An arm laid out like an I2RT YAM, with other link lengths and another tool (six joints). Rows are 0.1 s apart.
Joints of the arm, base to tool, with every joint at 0 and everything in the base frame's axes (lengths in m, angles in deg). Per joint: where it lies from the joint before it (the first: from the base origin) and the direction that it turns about. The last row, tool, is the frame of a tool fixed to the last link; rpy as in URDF.
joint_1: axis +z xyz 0 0 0.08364
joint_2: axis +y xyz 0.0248 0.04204 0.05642
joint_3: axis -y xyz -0.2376 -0.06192 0
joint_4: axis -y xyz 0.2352 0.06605 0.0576
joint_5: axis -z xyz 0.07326 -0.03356 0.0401
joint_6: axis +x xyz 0.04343 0 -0.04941
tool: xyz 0.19 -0.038 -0.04 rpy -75.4 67.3 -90
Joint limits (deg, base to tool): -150..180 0..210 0..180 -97..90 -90..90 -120..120
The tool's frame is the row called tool.
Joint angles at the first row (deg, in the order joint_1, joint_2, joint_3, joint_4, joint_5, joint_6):
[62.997 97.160 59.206 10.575 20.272 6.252]
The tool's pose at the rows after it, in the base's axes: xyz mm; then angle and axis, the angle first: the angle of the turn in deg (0 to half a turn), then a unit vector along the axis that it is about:
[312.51 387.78 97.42 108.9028 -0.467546 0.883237 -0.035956]
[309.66 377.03 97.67 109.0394 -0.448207 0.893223 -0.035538]
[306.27 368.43 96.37 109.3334 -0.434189 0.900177 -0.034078]
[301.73 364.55 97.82 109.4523 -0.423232 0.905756 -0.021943]
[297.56 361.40 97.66 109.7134 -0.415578 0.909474 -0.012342]
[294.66 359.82 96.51 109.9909 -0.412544 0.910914 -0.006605]
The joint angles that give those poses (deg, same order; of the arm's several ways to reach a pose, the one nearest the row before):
[63.081 95.202 56.739 10.634 21.636 8.239]
[63.042 93.018 54.536 10.626 22.566 10.025]
[63.048 91.233 52.623 10.560 23.131 11.479]
[63.029 89.325 51.064 10.546 22.746 12.889]
[63.036 87.865 49.758 10.495 22.363 14.014]
[63.064 87.111 48.973 10.462 22.038 14.634]

